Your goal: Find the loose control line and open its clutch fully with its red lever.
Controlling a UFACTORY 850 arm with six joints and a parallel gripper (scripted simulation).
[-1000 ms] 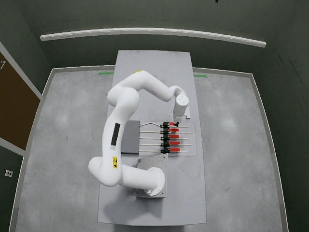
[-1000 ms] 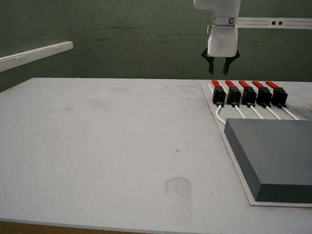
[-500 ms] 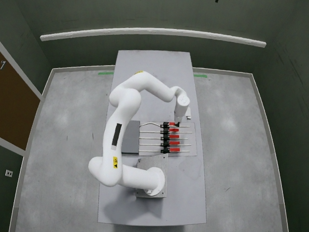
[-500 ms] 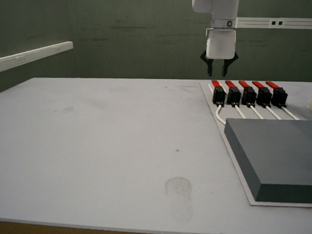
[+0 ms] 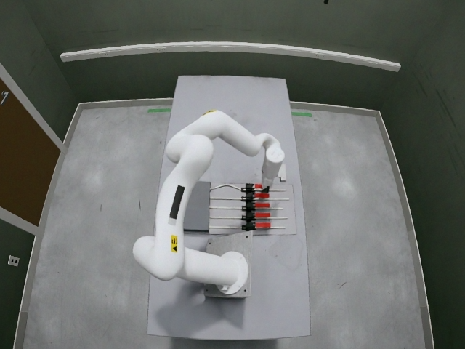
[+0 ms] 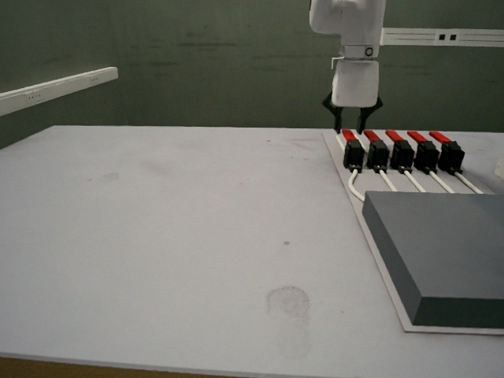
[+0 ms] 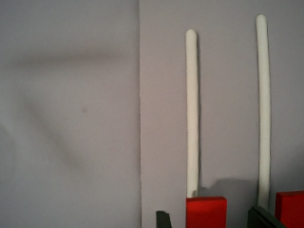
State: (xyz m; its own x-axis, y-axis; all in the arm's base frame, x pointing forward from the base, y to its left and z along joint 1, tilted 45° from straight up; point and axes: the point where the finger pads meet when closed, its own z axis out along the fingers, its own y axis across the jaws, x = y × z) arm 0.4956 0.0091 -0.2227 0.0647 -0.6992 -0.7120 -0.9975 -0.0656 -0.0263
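My gripper is now 10 cm past the thin pale baseplate, 7 cm to the left of it and 7 cm above it.
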